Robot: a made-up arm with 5 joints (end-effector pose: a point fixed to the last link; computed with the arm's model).
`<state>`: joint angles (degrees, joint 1 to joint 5).
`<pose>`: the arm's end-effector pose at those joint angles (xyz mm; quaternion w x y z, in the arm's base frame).
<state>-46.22 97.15 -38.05 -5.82 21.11</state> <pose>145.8 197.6 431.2 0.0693 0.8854 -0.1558 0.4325</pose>
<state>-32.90 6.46 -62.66 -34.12 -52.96</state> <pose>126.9 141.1 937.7 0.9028 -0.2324 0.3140 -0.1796</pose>
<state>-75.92 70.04 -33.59 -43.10 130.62</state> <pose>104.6 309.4 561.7 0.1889 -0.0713 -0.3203 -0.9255</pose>
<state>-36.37 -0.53 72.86 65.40 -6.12</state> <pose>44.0 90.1 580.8 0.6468 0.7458 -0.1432 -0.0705</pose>
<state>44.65 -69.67 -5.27 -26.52 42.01</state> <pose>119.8 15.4 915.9 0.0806 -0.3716 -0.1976 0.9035</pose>
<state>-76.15 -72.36 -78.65 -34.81 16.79</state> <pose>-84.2 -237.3 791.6 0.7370 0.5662 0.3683 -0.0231</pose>
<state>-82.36 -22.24 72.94 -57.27 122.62</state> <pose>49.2 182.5 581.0 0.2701 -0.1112 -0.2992 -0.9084</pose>
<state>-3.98 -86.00 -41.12 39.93 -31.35</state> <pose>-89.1 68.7 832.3 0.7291 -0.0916 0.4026 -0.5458</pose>
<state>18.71 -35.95 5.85 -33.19 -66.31</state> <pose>229.4 17.3 868.3 0.6983 -0.1576 0.5730 -0.3990</pose>
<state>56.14 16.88 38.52 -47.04 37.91</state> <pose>233.4 -158.5 541.3 0.4141 0.2863 -0.6446 0.5753</pose>
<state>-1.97 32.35 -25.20 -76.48 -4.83</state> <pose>365.2 85.8 753.2 0.5015 -0.1113 0.4861 -0.7069</pose>
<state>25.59 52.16 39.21 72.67 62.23</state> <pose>134.1 11.2 573.6 0.2073 0.8823 -0.0693 -0.4169</pose>
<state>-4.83 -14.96 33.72 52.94 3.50</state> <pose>205.9 85.9 642.0 0.2948 0.7666 -0.5385 0.1885</pose>
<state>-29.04 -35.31 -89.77 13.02 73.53</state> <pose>-46.3 -9.1 916.9 0.2519 0.3544 0.3858 -0.8137</pose>
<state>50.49 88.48 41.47 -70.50 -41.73</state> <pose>144.4 16.2 450.1 0.1654 0.1053 -0.9799 -0.0358</pose>
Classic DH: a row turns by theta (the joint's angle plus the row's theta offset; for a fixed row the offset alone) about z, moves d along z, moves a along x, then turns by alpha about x. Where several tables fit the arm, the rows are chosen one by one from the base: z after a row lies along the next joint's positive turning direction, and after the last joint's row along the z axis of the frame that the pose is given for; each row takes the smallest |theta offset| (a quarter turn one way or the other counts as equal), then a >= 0, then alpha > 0; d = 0 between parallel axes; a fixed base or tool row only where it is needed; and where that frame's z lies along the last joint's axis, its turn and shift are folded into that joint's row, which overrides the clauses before.
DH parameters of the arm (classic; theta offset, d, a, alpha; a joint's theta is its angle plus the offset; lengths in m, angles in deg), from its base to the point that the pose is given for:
base (fixed): -11.1 0 0.053 180
joint 1: -11.1 -0.652 0.0385 90
joint 2: -85.75 0 0.0849 0
joint 3: 77.92 0 0.1703 0
joint 4: -82.17 0.0569 -0.028 90
joint 5: -29.44 -0.0637 -0.0277 133.69
tool (fixed): 42.18 -0.0212 0 0

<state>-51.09 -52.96 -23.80 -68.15 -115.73</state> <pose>-27.1 -12.4 902.9 0.8751 -0.1821 -0.3151 0.3190</pose>
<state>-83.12 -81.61 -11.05 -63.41 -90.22</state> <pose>-35.2 -120.3 858.8 0.8643 0.0626 -0.2623 0.4245</pose>
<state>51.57 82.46 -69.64 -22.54 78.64</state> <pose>306.2 -256.6 593.5 0.5823 0.2635 -0.3202 0.6993</pose>
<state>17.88 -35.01 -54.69 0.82 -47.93</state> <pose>72.0 75.1 942.5 0.7094 -0.0624 0.3971 -0.5789</pose>
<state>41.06 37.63 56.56 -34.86 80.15</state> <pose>143.2 -29.8 473.8 0.4431 0.7555 -0.2890 0.3865</pose>
